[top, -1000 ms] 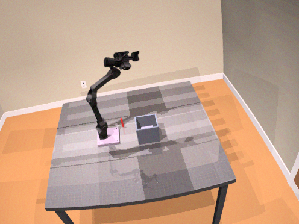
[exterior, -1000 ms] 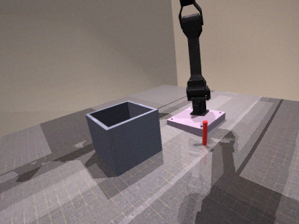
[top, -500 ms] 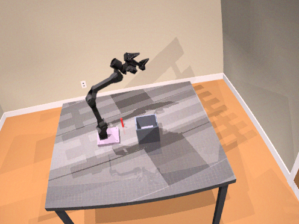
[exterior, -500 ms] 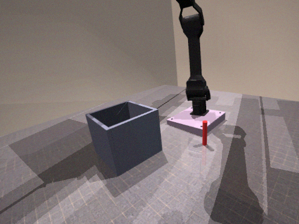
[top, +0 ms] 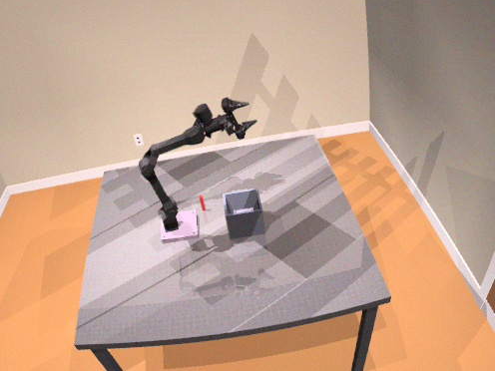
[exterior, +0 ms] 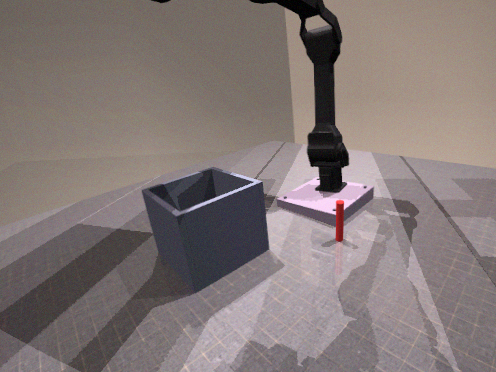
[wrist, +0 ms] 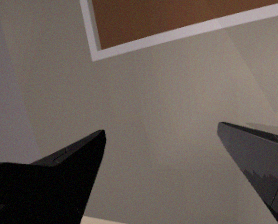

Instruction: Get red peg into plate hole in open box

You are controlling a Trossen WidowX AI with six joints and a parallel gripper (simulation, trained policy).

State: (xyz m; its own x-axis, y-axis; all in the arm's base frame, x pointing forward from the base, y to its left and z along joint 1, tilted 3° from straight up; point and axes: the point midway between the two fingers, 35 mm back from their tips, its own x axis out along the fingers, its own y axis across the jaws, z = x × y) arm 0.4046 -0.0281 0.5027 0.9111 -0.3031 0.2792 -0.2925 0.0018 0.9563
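The red peg lies 49 cm below my gripper tip, 26 cm behind it and 16 cm to the left of it.
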